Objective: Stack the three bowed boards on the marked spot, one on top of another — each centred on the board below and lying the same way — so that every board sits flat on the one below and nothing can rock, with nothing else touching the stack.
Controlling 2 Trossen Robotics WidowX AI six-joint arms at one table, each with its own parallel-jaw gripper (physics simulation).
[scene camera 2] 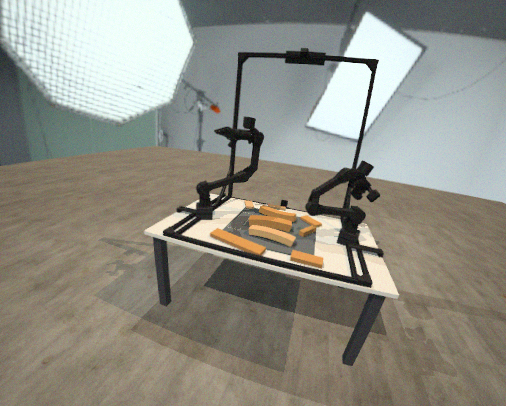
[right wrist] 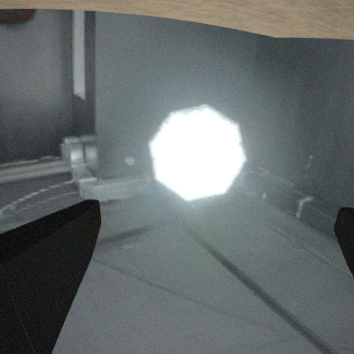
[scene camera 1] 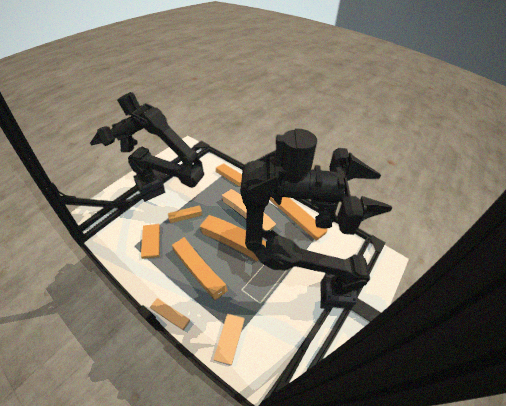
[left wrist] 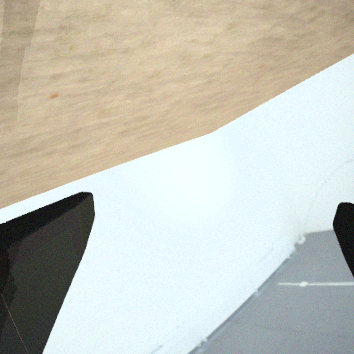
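Pixels of known places: left gripper, fingertip midpoint: [scene camera 2: 371,190] [scene camera 1: 96,141] [left wrist: 218,209]; right gripper, fingertip midpoint: [scene camera 2: 214,131] [right wrist: 221,216] [scene camera 1: 385,191]; left arm's base, origin of the base link: [scene camera 2: 350,230] [scene camera 1: 147,178]; right arm's base, origin of the base link: [scene camera 2: 204,205] [scene camera 1: 341,286].
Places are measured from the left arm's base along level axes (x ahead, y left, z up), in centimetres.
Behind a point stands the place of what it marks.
Note:
Three orange bowed boards lie apart on the dark mat [scene camera 1: 170,235] @(x 27.3, y -2.7, z -6.8 cm) [scene camera 2: 305,245] @(x 17.6, y 21.2, z -6.8 cm): one board [scene camera 1: 199,268] @(x 47.5, y -0.9, z -2.9 cm) [scene camera 2: 277,214] @(x 44.9, y 1.7, z -3.7 cm), a middle board [scene camera 1: 227,236] @(x 42.5, y 13.2, z -1.4 cm) [scene camera 2: 270,223] @(x 40.7, y 18.5, z -3.0 cm) partly behind the right arm in scene camera 1, and a paler board [scene camera 1: 248,209] [scene camera 2: 272,235] @(x 33.1, y 29.8, z -3.3 cm). The marked spot is a thin pale outline [scene camera 1: 250,296] @(x 63.5, y 8.5, z -6.8 cm) at the mat's edge, partly hidden by the right arm; no board shows on its visible part. My left gripper [scene camera 1: 92,142] @(x -4.5, y -13.9, z 21.9 cm) [scene camera 2: 366,196] @(x -4.5, y -13.9, z 21.9 cm) [left wrist: 218,209] @(x -4.5, y -13.9, z 21.9 cm) is open and empty, raised away from the boards. My right gripper [scene camera 1: 385,191] @(x 77.9, y 27.8, z 43.7 cm) [scene camera 2: 217,131] @(x 77.9, y 27.8, z 43.7 cm) [right wrist: 221,216] @(x 77.9, y 27.8, z 43.7 cm) is open and empty, high above the table.
A long straight plank [scene camera 1: 301,217] @(x 48.9, y 43.3, z -4.7 cm) [scene camera 2: 237,242] @(x 43.5, y 45.4, z -5.0 cm) lies beside the mat. Shorter orange blocks [scene camera 1: 230,174] @(x 13.1, y 33.2, z -4.7 cm) [scene camera 1: 185,214] @(x 23.3, y 6.1, z -4.2 cm) [scene camera 1: 150,240] @(x 26.5, y -10.4, z -5.2 cm) [scene camera 1: 170,314] @(x 55.5, y -16.3, z -5.6 cm) [scene camera 1: 229,339] @(x 71.9, y -5.2, z -5.4 cm) lie around the boards. Black rails and a tall black frame [scene camera 2: 238,100] @(x 91.9, y -9.3, z 65.2 cm) border the table.

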